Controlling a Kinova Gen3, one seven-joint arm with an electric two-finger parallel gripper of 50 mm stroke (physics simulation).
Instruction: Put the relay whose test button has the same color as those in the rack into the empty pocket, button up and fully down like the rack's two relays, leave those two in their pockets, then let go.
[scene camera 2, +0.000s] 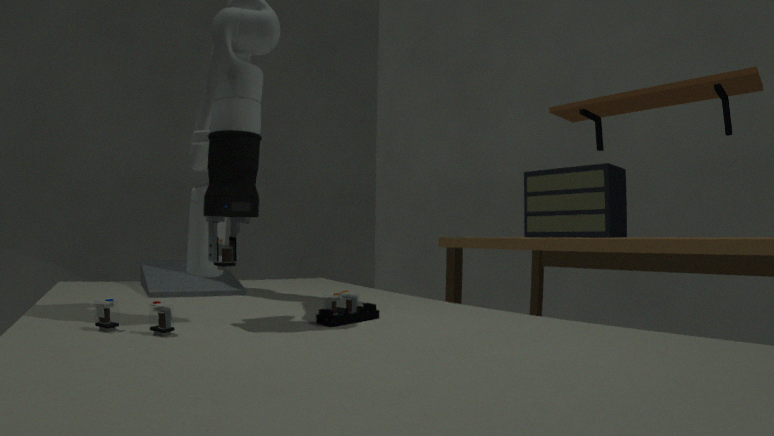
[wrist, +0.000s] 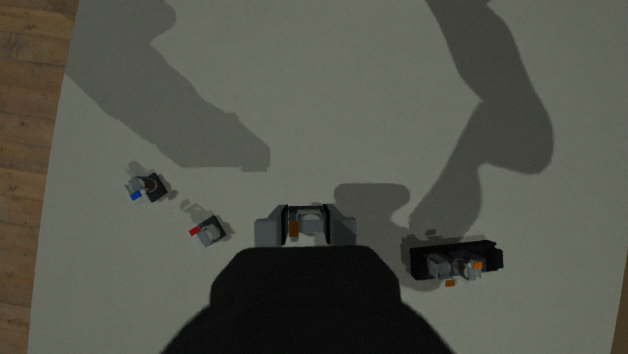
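Seen in the pictures: gripper, fingertip midpoint: (scene camera 2: 223, 261) (wrist: 305, 217); arm's base at its link origin: (scene camera 2: 204, 271).
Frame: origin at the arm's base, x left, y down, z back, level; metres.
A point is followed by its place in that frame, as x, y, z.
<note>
My gripper (scene camera 2: 223, 251) {-0.009, -0.054, -0.416} (wrist: 305, 217) {-0.009, -0.054, -0.416} is shut on the relay with the orange button (scene camera 2: 226, 254) {-0.007, -0.064, -0.428} (wrist: 311, 223) {-0.006, -0.084, -0.414}, held upright, button up, well above the table. The black rack (scene camera 2: 346, 317) {0.172, 0.031, -0.459} (wrist: 420, 250) {0.138, 0.029, -0.433} stands on the table, right of my gripper in both views. It holds two relays with orange buttons, one relay (scene camera 2: 350, 304) {0.182, 0.012, -0.452} (wrist: 472, 270) {0.180, -0.005, -0.435} and another relay (scene camera 2: 333, 306) {0.150, 0.012, -0.460} (wrist: 439, 266) {0.143, -0.005, -0.439}, side by side. The empty pocket is hard to make out. A relay with a red button (scene camera 2: 162, 318) {-0.105, 0.016, -0.487} (wrist: 210, 232) {-0.098, 0.004, -0.465} and a relay with a blue button (scene camera 2: 106, 312) {-0.183, 0.014, -0.457} (wrist: 146, 186) {-0.176, 0.006, -0.436} stand on the table at the left.
The pale table top (scene camera 2: 411, 373) {0.130, 0.042, -0.705} (wrist: 325, 100) {-0.018, 0.042, -0.287} carries the arm's grey base plate (scene camera 2: 189, 288) {-0.047, 0.026, -0.121} at the back. A wooden side table (scene camera 2: 649, 245) with a drawer box (scene camera 2: 566, 203) stands at the right, under a wall shelf (scene camera 2: 666, 97). Arm shadows fall across the table.
</note>
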